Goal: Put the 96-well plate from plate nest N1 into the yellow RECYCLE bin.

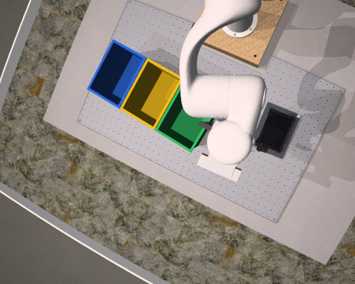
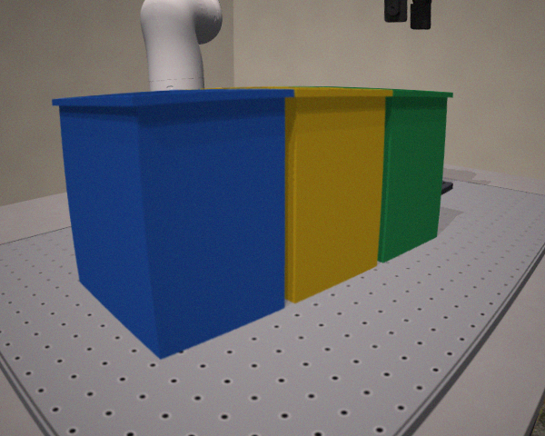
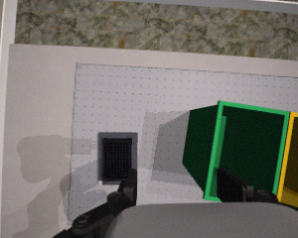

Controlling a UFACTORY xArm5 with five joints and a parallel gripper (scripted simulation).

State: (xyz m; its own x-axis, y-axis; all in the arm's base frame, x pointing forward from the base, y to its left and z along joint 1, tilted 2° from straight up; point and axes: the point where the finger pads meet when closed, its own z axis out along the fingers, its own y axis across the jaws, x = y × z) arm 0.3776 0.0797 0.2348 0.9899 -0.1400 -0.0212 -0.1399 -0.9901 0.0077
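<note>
Now: hand 4 cm past the 96-well plate, 13 cm to the right of it and 26 cm above it. From my hand the other things lie so: green bin: 2 cm behind, 15 cm to the right, 19 cm below; grey plate nest: 4 cm behind, 13 cm to the left, 28 cm below; yellow bin: 6 cm behind, 27 cm to the right, 19 cm below.
</note>
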